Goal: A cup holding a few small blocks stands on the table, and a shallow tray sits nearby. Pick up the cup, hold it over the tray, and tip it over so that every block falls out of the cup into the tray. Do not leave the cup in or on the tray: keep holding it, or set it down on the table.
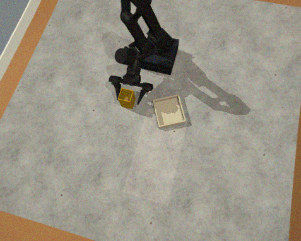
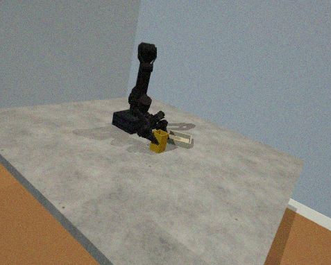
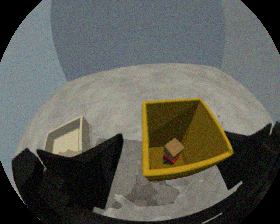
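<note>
My gripper tip is 10 mm past the tan block, 10 mm to the left of it and 10 mm above it. Also, from my gripper tip: square yellow cup 20 mm behind, 10 mm to the right, 30 mm below.
</note>
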